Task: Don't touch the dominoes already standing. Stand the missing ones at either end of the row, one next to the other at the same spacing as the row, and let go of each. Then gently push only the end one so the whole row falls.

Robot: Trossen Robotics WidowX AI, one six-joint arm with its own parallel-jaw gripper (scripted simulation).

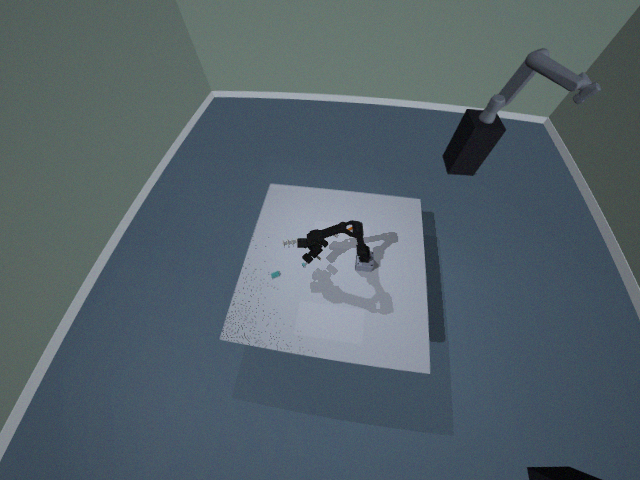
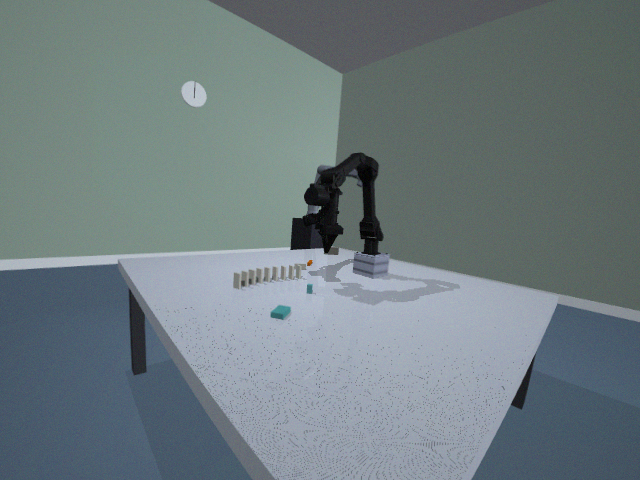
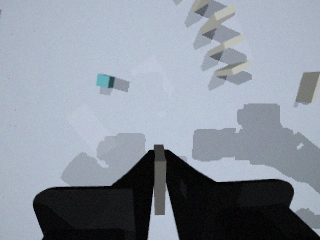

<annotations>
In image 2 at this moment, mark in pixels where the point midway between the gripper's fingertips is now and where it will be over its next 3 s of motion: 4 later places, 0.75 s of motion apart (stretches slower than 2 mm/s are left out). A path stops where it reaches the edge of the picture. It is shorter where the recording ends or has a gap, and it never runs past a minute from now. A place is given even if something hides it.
My gripper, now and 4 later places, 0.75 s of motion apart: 326, 252; 318, 264; 309, 274; 313, 270; 323, 257
</annotations>
